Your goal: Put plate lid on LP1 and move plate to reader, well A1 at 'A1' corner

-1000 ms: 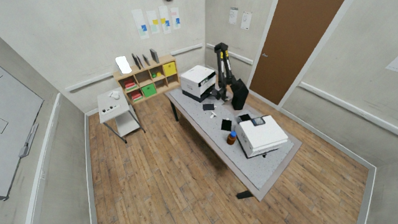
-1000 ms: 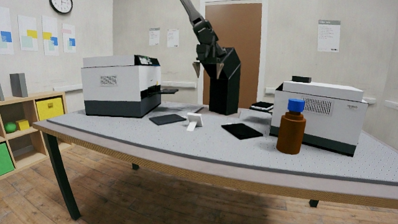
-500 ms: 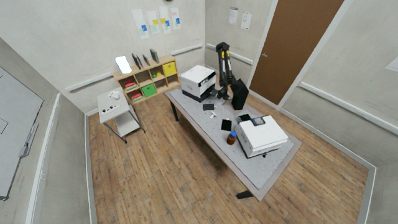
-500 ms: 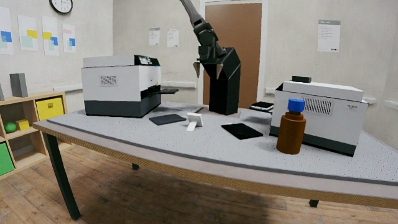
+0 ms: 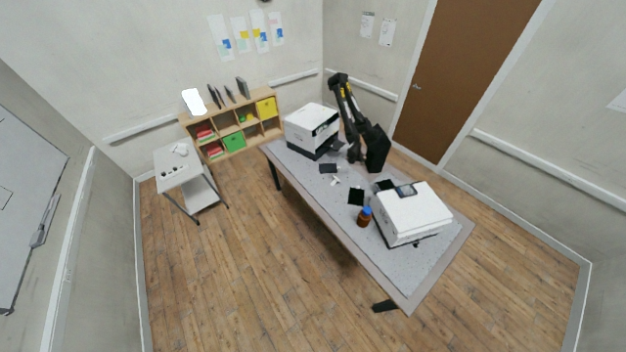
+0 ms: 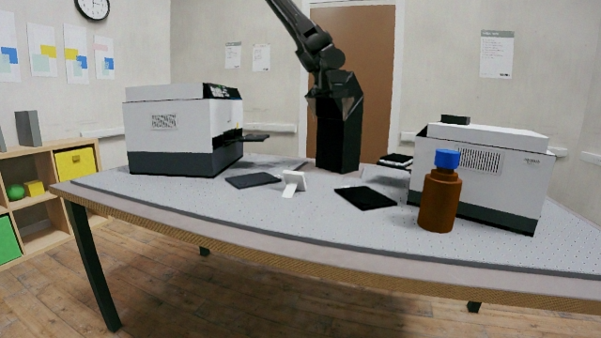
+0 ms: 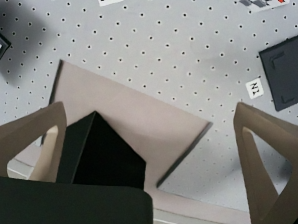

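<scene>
Now: hand 5 cm past the white well plate, 26 cm to the right of it and 14 cm above it.
</scene>
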